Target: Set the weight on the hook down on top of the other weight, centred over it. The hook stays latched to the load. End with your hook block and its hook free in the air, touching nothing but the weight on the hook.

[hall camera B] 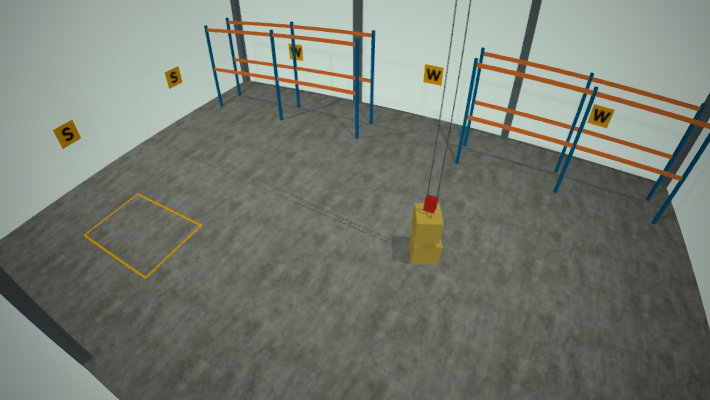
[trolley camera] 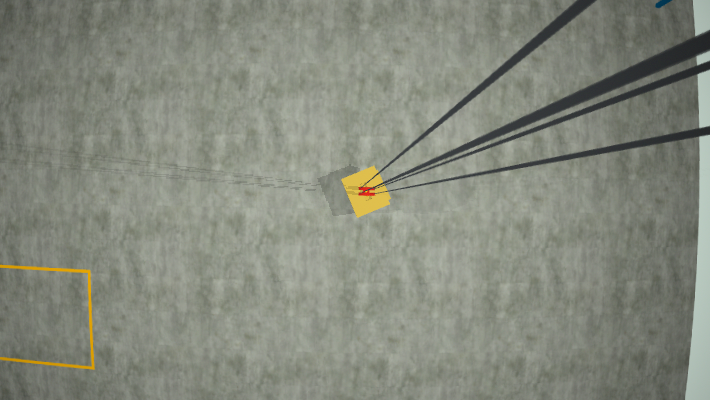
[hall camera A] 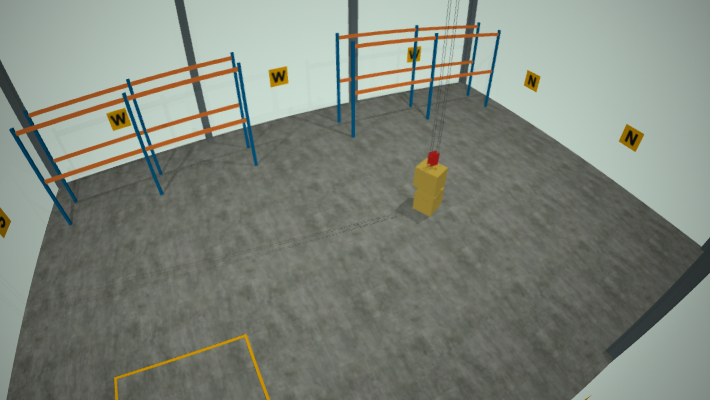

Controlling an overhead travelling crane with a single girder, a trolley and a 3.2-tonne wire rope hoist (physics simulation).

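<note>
The yellow weight on the hook (hall camera A: 429,180) (hall camera B: 426,234) (trolley camera: 356,200) is upright over the other yellow weight (hall camera A: 427,202) (hall camera B: 425,255), which stands on the floor. The two nearly line up; in hall camera B the lower one's top shows a little at the right. In the trolley camera the upper weight hides nearly all of the lower. I cannot tell whether they touch or a thin gap remains. My red hook block (hall camera A: 433,158) (hall camera B: 430,204) (trolley camera: 366,191) is above the upper weight's top, its small hook (hall camera B: 429,214) latched to that weight.
Blue and orange racks (hall camera A: 353,100) (hall camera B: 357,100) stand along the W wall, with a second rack (hall camera A: 143,122) (hall camera B: 575,140) beside it. A yellow outlined square (hall camera A: 180,356) (hall camera B: 173,211) (trolley camera: 91,320) is marked on the floor. The weights' shadow lies beside them.
</note>
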